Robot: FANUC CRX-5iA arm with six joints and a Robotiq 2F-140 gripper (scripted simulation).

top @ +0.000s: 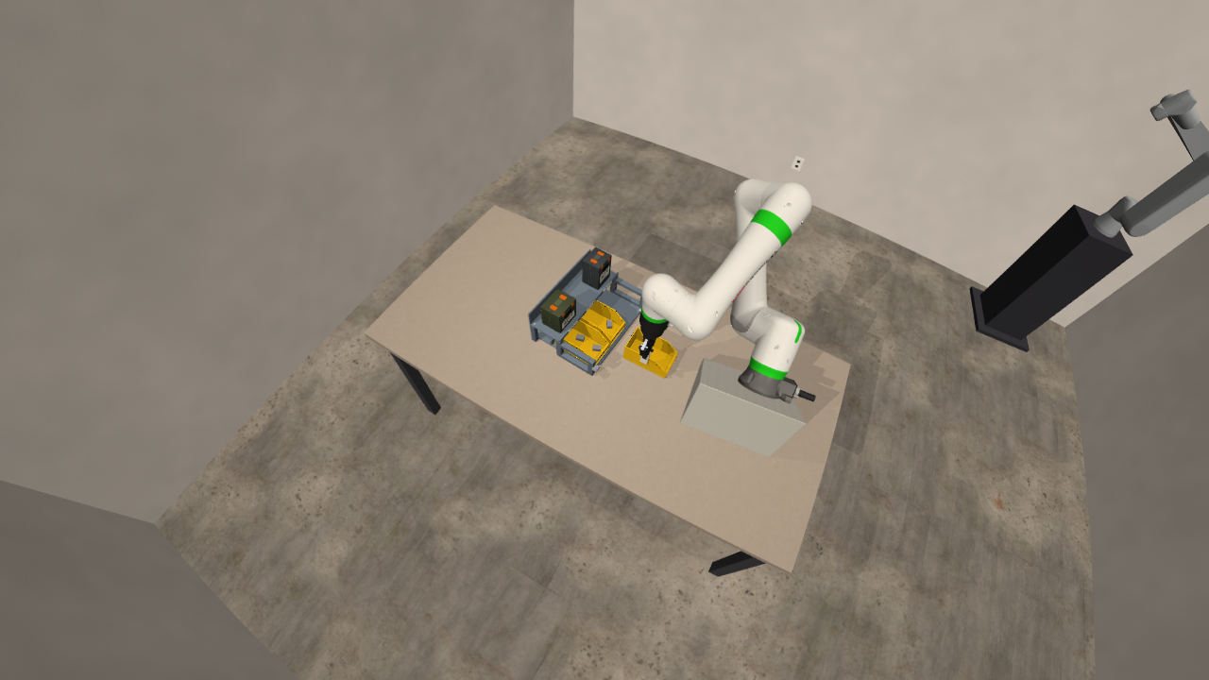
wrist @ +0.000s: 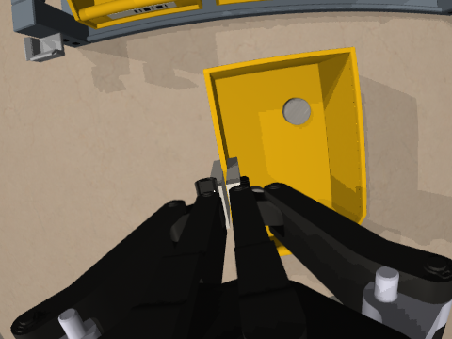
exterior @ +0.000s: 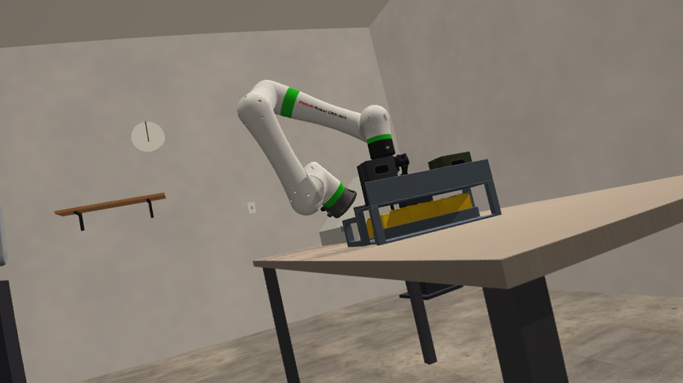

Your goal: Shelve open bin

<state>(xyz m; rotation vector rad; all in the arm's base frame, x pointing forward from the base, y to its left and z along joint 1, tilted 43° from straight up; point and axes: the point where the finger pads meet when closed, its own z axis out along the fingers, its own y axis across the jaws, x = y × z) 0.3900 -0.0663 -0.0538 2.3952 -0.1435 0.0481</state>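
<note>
The shelf lip lies 12 cm ahead of my hand, 8 cm to the right of it and 7 cm below it. Round my hand: grey shelf floor 25 cm ahead, 10 cm to the right, 7 cm below.
</note>
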